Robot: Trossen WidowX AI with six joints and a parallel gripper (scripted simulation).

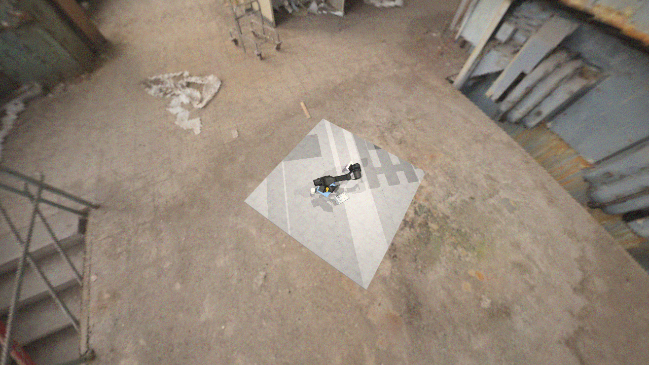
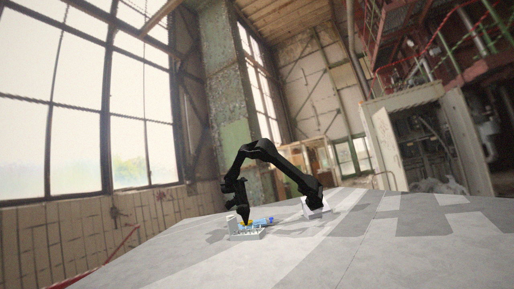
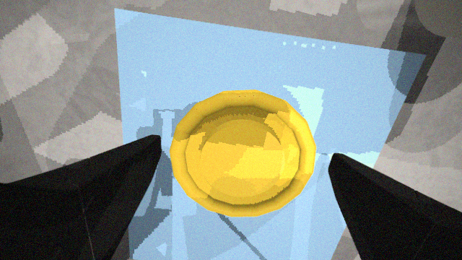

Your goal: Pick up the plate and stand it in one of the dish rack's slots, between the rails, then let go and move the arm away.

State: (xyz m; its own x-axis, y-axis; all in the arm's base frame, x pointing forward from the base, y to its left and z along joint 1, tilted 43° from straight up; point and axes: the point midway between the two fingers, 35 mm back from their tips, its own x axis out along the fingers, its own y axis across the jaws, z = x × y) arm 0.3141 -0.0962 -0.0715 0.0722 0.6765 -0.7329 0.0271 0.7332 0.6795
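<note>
Now: the dish rack 180 mm to the left of my gripper tip and 10 mm above it. From my gripper tip the other things lie so: white cylinder (80 mm ahead, 80 mm to the right, 10 mm above); then yellow plate (right at my gripper tip); then blue object (120 mm behind, 10 mm below).
</note>
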